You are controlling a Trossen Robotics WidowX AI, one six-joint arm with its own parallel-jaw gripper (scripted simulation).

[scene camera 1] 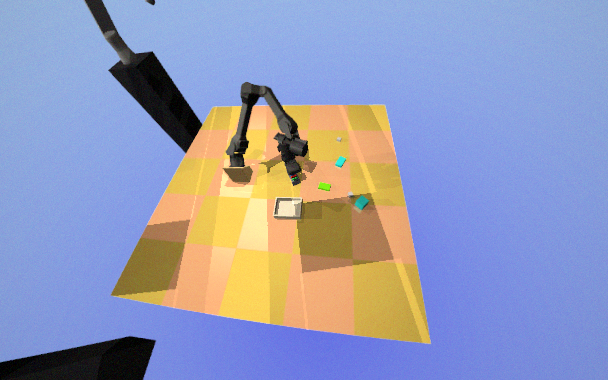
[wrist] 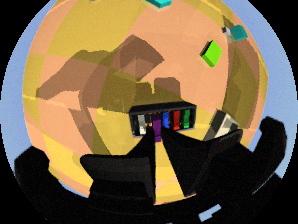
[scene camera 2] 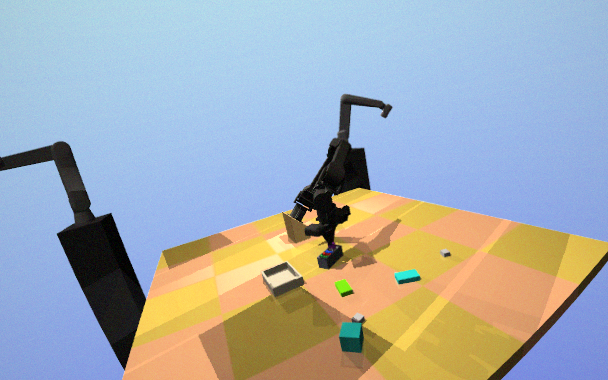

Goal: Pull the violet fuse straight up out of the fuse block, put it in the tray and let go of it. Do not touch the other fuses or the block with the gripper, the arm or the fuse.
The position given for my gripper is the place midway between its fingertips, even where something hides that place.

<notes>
My gripper (scene camera 2: 331, 243) carries a violet fuse. Also in view: a pale tray (scene camera 2: 281, 278).
My gripper shows as well in the wrist view (wrist: 156, 130).
</notes>
